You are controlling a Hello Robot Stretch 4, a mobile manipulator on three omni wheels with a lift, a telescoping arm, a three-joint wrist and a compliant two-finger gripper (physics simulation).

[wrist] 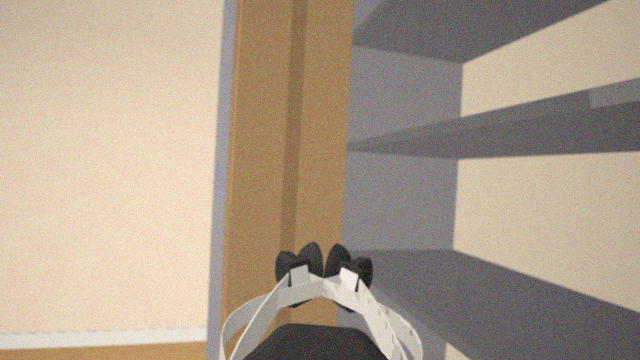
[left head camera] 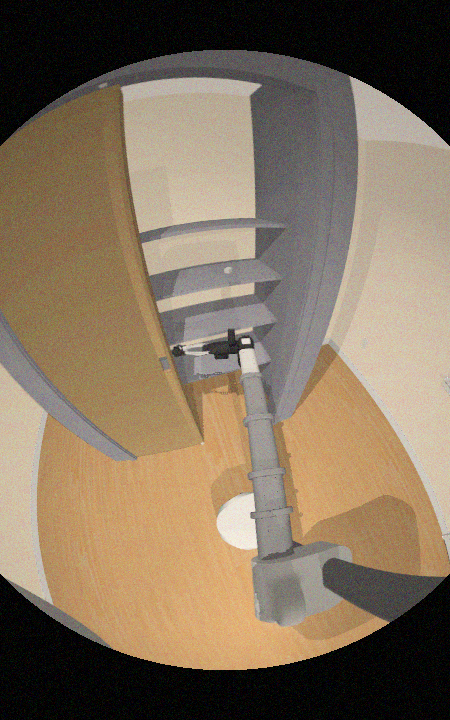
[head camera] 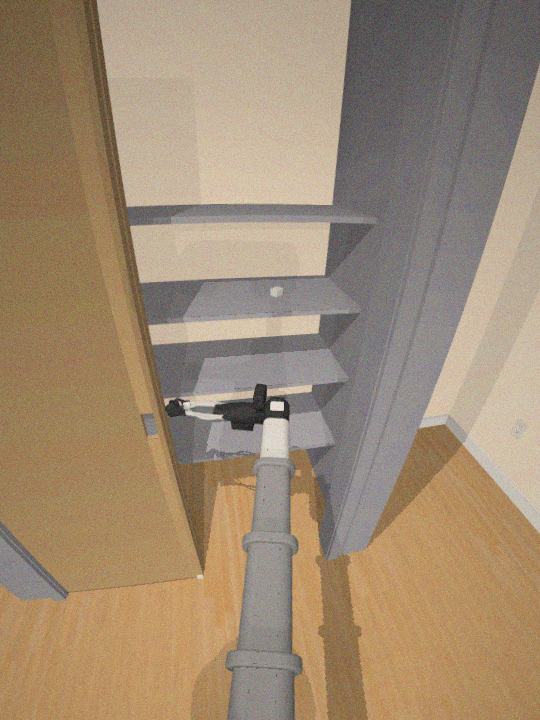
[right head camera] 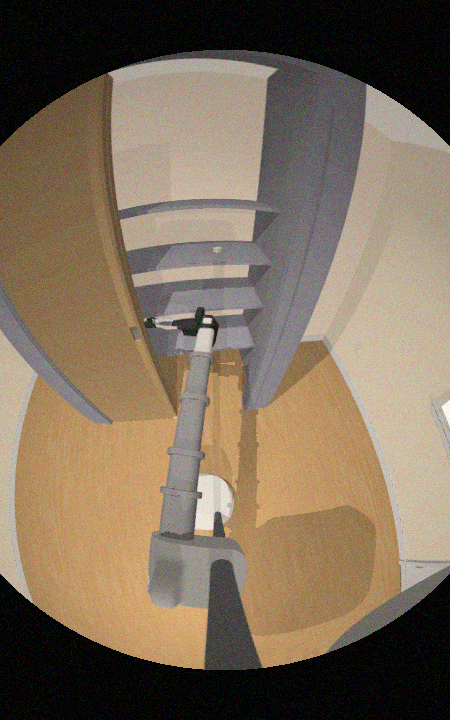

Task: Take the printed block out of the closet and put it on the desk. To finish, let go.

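Where they show: gripper, between the fingertips: (wrist: 324, 263) (left head camera: 172, 350) (head camera: 167, 406) (right head camera: 145, 321); robot's base, origin of its link: (left head camera: 247, 519) (right head camera: 203, 500).
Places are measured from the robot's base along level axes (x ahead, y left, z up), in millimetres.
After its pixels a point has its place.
The printed block (head camera: 276, 291) {x 1182, y 22, z 1139 mm} (left head camera: 228, 270) {x 1184, y 18, z 1133 mm} (right head camera: 217, 249) {x 1184, y 18, z 1137 mm} is small and whitish. It sits on the second shelf from the top in the grey closet (head camera: 401, 261) {x 790, y -266, z 1365 mm} (left head camera: 297, 185) {x 1043, y -306, z 1634 mm} (right head camera: 297, 185) {x 802, y -263, z 1550 mm}. My gripper (head camera: 176, 406) {x 724, y 307, z 959 mm} (left head camera: 178, 350) {x 724, y 307, z 959 mm} (right head camera: 150, 322) {x 724, y 307, z 959 mm} (wrist: 324, 263) {x 724, y 307, z 959 mm} is shut and empty, with its black fingertips close together. It points left, toward the edge of the wooden door, and appears lower than the block's shelf. The block does not show in the wrist view. The desk cannot be made out in any view.
The wooden door (head camera: 63, 290) {x 627, y 429, z 1330 mm} (left head camera: 68, 238) {x 611, y 496, z 1536 mm} (right head camera: 58, 238) {x 609, y 502, z 1444 mm} (wrist: 320, 125) {x 716, y 314, z 1058 mm} covers the closet's left side. More grey shelves lie above and below the block's shelf. My extended arm (head camera: 270, 599) {x 238, y -4, z 1077 mm} (left head camera: 269, 493) {x 124, y 2, z 1080 mm} (right head camera: 183, 467) {x 138, y -4, z 1081 mm} reaches to the closet. A white round object (left head camera: 236, 520) {x 12, y 75, z 187 mm} (right head camera: 212, 499) {x 21, y -63, z 187 mm} is below the arm.
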